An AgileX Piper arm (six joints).
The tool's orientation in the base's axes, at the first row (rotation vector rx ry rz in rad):
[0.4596, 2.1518, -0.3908]
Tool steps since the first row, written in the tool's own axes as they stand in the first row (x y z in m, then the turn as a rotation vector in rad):
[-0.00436, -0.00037, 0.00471, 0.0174, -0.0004, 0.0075]
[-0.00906, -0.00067, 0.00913, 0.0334, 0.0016, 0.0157]
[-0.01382, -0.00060, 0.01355, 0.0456, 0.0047, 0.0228]
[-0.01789, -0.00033, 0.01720, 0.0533, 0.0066, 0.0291]
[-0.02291, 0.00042, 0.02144, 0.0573, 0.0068, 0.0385]
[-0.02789, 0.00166, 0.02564, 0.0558, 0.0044, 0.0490]
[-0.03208, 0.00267, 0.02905, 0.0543, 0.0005, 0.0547]
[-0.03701, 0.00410, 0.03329, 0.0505, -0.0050, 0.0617]
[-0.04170, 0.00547, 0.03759, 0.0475, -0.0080, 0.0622]
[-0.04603, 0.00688, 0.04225, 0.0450, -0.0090, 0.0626]
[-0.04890, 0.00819, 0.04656, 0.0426, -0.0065, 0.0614]
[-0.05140, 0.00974, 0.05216, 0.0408, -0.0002, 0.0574]
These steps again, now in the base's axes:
[0.00552, -0.00317, 0.00093, -0.0045, -0.0004, -0.0184]
[0.01105, -0.00621, 0.00230, -0.0066, 0.0007, -0.0363]
[0.01678, -0.00893, 0.00367, -0.0069, 0.0026, -0.0507]
[0.02169, -0.01102, 0.00489, -0.0058, 0.0029, -0.0607]
[0.02776, -0.01311, 0.00651, -0.0013, -0.0003, -0.0694]
[0.03399, -0.01475, 0.00805, 0.0058, -0.0072, -0.0738]
[0.03914, -0.01610, 0.00943, 0.0088, -0.0134, -0.0754]
[0.04546, -0.01758, 0.01089, 0.0132, -0.0220, -0.0757]
[0.05167, -0.01910, 0.01214, 0.0139, -0.0254, -0.0732]
[0.05795, -0.02066, 0.01287, 0.0151, -0.0269, -0.0712]
[0.06314, -0.02190, 0.01263, 0.0167, -0.0246, -0.0689]
[0.06914, -0.02342, 0.01133, 0.0177, -0.0177, -0.0658]

